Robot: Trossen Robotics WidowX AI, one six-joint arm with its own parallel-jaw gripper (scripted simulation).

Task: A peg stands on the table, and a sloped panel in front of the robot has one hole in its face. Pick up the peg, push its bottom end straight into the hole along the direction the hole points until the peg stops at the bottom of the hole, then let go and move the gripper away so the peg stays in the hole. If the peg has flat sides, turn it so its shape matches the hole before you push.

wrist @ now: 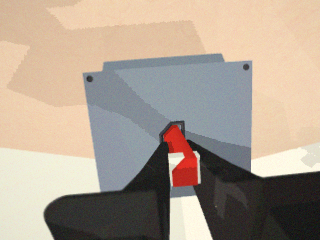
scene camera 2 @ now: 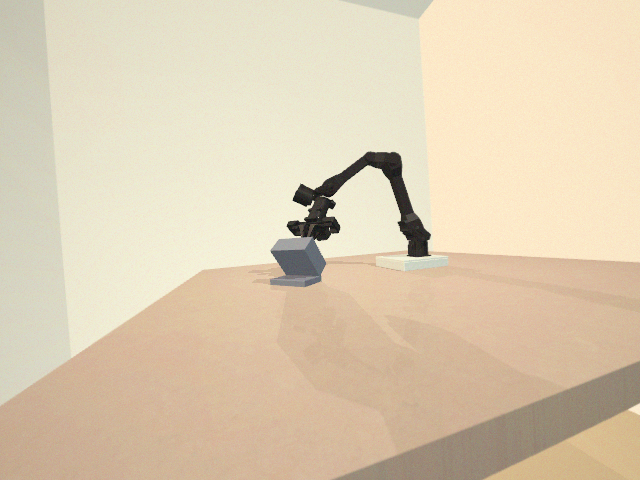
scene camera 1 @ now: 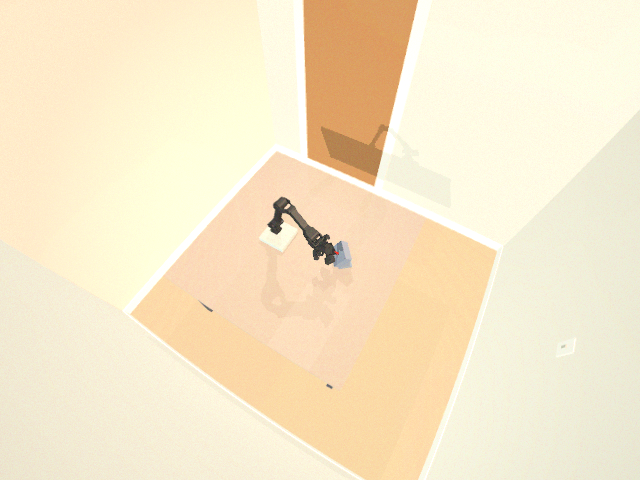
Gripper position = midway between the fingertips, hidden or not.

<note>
I see my gripper [scene camera 2: 304,246], a red peg [wrist: 184,164], a sloped panel [scene camera 2: 296,256] and a flat foot [wrist: 211,57].
My gripper is seen too in the wrist view [wrist: 175,146]. The sloped panel is seen too in the wrist view [wrist: 127,109]. Scene camera 2 misses the red peg, which is hidden by the sloped panel.
</note>
